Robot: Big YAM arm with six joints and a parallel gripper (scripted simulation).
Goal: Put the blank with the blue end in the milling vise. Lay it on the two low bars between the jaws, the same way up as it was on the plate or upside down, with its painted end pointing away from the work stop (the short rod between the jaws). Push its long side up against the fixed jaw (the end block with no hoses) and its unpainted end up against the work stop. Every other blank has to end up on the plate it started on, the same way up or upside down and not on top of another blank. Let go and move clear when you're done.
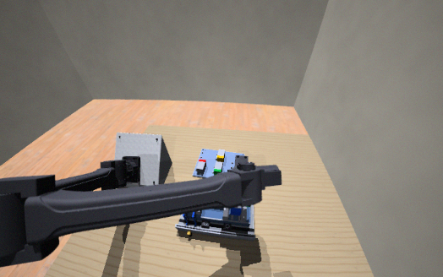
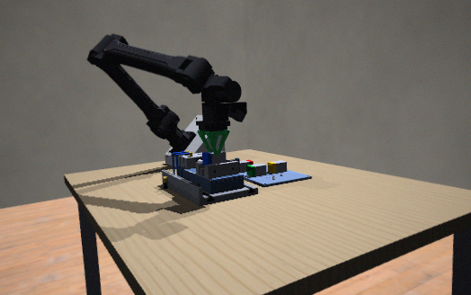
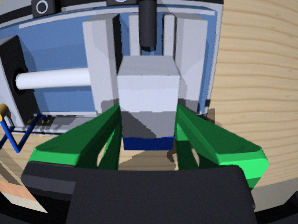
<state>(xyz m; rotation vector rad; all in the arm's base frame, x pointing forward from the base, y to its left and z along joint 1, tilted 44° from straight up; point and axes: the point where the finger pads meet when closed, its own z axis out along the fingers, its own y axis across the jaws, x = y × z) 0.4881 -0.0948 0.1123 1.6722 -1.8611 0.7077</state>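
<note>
Now: the blue-ended blank 2 cm below my hand. The rest, counted from my hand: dark work stop rod (5 cm to the left, 4 cm below); then green-ended blank (8 cm behind, 22 cm to the left, 10 cm below); then vise (7 cm behind, 1 cm to the left, 9 cm below).
</note>
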